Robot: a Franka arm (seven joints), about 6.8 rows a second.
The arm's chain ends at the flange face. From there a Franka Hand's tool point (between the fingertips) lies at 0.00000 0.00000 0.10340 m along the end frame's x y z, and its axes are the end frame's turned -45 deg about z.
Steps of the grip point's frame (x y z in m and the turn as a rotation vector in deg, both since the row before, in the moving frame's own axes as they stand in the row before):
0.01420 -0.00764 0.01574 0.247 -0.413 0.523
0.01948 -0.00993 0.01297 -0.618 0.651 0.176
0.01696 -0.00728 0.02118 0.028 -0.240 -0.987
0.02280 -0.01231 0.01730 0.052 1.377 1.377
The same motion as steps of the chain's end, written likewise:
0.00548 -0.01565 0.01574 -0.117 -0.467 0.523
0.00513 -0.02076 0.01298 0.023 0.897 0.176
0.00718 -0.01741 0.02118 -0.150 -0.190 -0.987
0.00571 -0.02302 0.01733 1.010 0.937 1.377

